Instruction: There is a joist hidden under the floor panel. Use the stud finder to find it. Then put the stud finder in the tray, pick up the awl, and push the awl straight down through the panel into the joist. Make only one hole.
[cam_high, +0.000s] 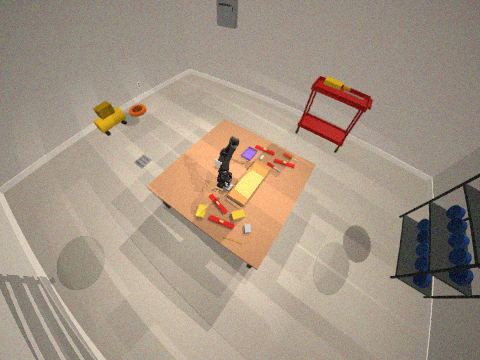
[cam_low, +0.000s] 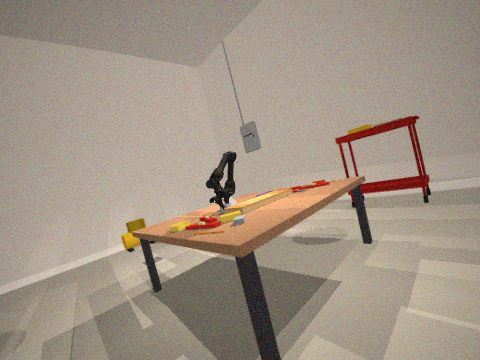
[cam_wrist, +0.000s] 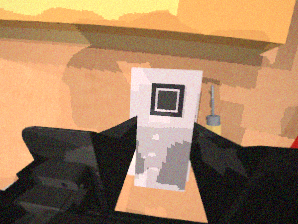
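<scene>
My gripper tip is 60 mm to the left of the awl and 20 mm above it. Round my gripper tip: grey stud finder 10 mm ahead, 20 mm above; small grey block 430 mm ahead, 200 mm to the right, 10 mm below; purple flat tray 100 mm behind, 480 mm to the left, 10 mm below.
</scene>
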